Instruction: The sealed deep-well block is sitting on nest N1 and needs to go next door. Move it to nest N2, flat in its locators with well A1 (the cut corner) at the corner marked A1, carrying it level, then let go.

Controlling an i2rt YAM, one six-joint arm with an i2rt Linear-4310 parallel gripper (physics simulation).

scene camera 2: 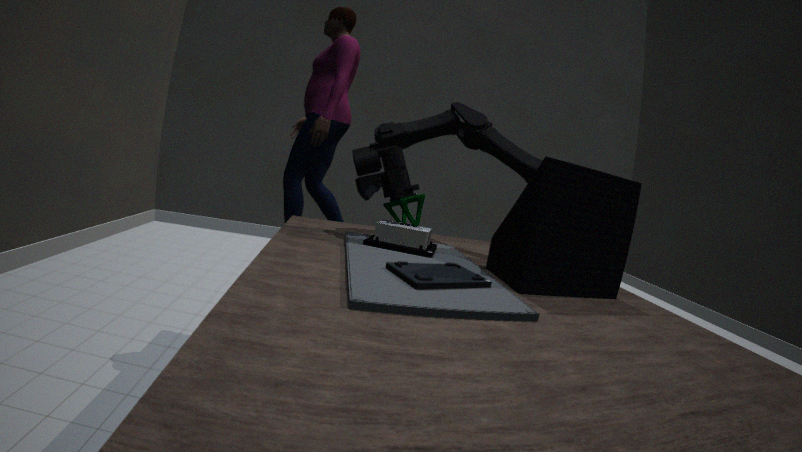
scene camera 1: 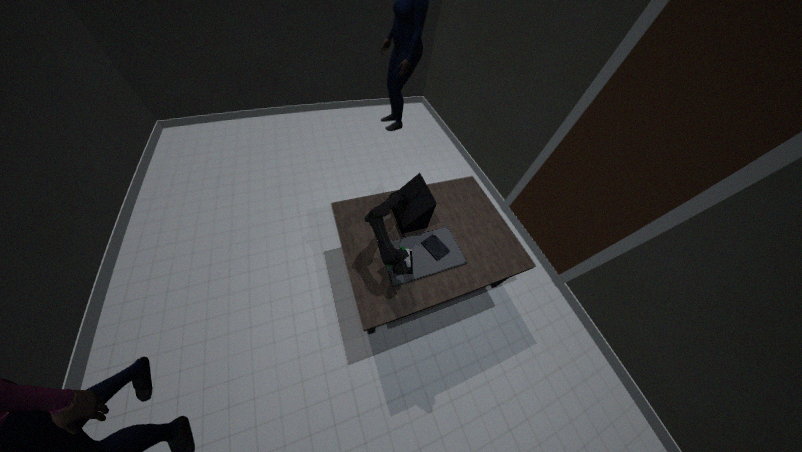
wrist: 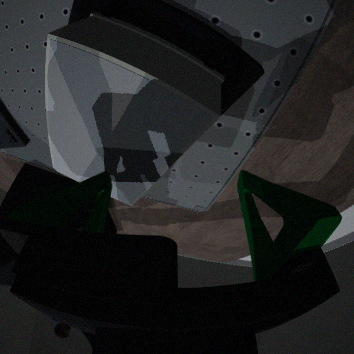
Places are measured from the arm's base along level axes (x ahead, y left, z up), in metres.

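Pixels of known places: gripper, fingertip midpoint: (scene camera 2: 409, 226) (wrist: 174, 177); arm's base, origin of the base link: (scene camera 2: 568, 218) (scene camera 1: 407, 199).
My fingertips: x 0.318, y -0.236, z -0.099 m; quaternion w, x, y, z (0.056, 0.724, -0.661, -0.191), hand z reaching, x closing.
Ahead of a thing's pixels: the offset from my fingertips to its middle. Level surfaces: height alone.
The sealed deep-well block @[dx +0.025, dy +0.047, dz -0.012 m] (scene camera 2: 402, 234) (wrist: 75, 120) is a pale box with a smooth top. It sits upright on the black nest N1 @[dx +0.027, dy +0.047, dz -0.034 m] (scene camera 2: 393, 247) (wrist: 240, 75). Nest N2 @[dx +0.022, dy +0.298, dz -0.036 m] (scene camera 1: 435, 247) (scene camera 2: 449, 274) (wrist: 10, 127) is a flat dark plate with raised corner locators and holds no block. My gripper (scene camera 2: 409, 223) (wrist: 174, 177) has green fingers standing wide open and empty. In scene camera 2 the fingertips are close above the block's top. In the wrist view the block lies ahead and left of the finger gap. The cut corner and A1 marks cannot be made out.
Both nests are on a grey perforated board (scene camera 1: 456, 259) (scene camera 2: 376, 291) (wrist: 295, 30) on the brown wooden table @[dz -0.058 m] (scene camera 1: 488, 224) (scene camera 2: 393, 381). The black arm base (scene camera 1: 415, 204) (scene camera 2: 561, 235) stands beside the board. People (scene camera 1: 407, 50) (scene camera 2: 331, 112) stand away from the table.
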